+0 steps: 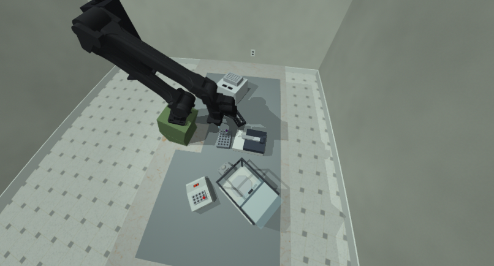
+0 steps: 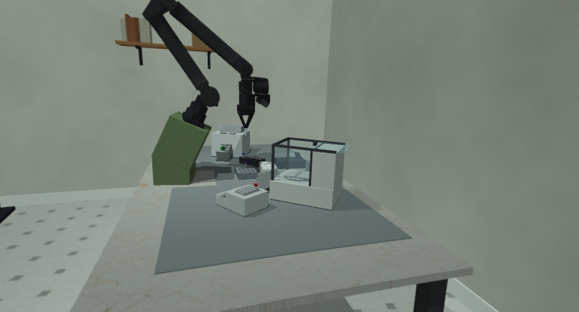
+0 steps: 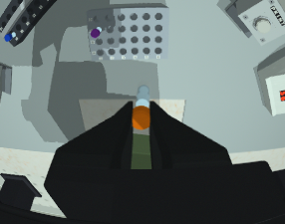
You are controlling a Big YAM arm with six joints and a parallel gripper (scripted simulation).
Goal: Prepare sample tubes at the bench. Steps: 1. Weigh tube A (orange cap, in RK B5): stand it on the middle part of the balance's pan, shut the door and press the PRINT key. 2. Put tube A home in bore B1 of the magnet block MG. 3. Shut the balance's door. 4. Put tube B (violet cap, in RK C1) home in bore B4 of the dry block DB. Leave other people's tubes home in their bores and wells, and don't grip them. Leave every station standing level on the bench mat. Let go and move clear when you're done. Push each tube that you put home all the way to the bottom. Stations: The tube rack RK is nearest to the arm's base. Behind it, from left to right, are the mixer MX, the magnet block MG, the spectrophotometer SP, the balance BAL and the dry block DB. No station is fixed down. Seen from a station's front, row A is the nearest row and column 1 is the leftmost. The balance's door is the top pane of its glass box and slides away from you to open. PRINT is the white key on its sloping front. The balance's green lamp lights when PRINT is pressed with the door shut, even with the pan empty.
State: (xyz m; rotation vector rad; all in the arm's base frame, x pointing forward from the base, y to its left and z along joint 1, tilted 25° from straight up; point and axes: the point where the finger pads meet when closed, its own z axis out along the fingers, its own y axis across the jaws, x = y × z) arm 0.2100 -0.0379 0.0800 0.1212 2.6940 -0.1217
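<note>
Now: hand 13 cm short of the balance pan, 29 cm to the left of it and 16 cm above it. Also, from my hand: spectrophotometer SP (18 cm ahead, 1 cm to the right, 17 cm below); then tube B (2 cm ahead, 7 cm to the left, 21 cm below); then tube rack RK (1 cm ahead, 2 cm to the left, 22 cm below).
</note>
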